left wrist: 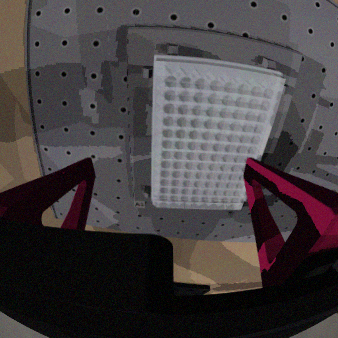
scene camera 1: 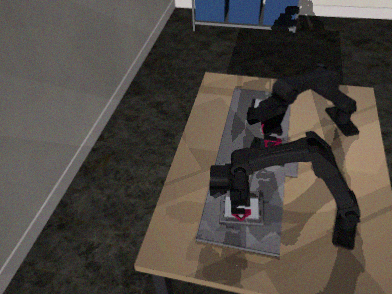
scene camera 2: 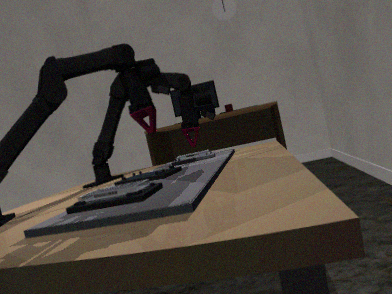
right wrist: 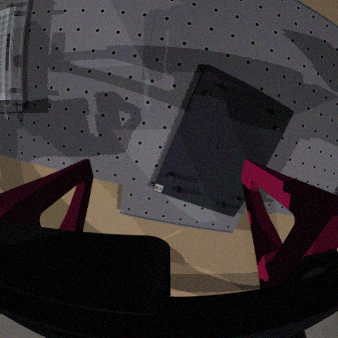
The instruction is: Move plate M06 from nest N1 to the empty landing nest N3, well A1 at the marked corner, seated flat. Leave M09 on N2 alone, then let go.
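Note:
A white well plate [scene camera 1: 252, 206] [scene camera 2: 196, 155] [left wrist: 212, 135] [right wrist: 5, 55] sits in a nest [left wrist: 140, 115] under my left gripper [scene camera 1: 241, 215] [scene camera 2: 192, 141] [left wrist: 168, 165]. That gripper is open, a little above the plate; its right finger overlaps the plate's right edge in the left wrist view. A second white plate [scene camera 1: 257, 103] [scene camera 2: 115, 192] sits in another nest. A dark empty nest [scene camera 2: 150, 174] [right wrist: 225, 140], turned at an angle, has an A1 tag [right wrist: 158, 188] at its lower left corner. My right gripper [scene camera 1: 272, 142] [scene camera 2: 145, 122] [right wrist: 166, 167] is open above it. Plate names are unreadable.
The nests stand on a grey perforated board [scene camera 1: 210, 232] [scene camera 2: 177, 200] on the wooden table [scene camera 1: 167, 220] [scene camera 2: 280, 185]. A second A1 tag [left wrist: 140, 204] marks the lower left of the left gripper's nest. Both arms reach over the board close together.

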